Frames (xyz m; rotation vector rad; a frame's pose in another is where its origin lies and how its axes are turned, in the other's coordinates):
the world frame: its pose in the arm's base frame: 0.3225 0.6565 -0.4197 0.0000 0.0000 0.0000
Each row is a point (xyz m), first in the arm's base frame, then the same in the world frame.
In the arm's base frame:
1: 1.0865 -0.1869 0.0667
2: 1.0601 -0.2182 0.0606
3: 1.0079 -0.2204 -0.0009
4: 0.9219 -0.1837 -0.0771
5: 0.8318 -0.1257 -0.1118
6: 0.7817 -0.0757 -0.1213
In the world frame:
1: 0.7640 -0.8434 0.4864
2: 0.7376 -0.8747 0.4803
3: 0.6854 -0.8769 0.4188
4: 0.5994 -0.8402 0.3426
5: 0.5093 -0.7822 0.3079
6: 0.4592 -0.7322 0.2984

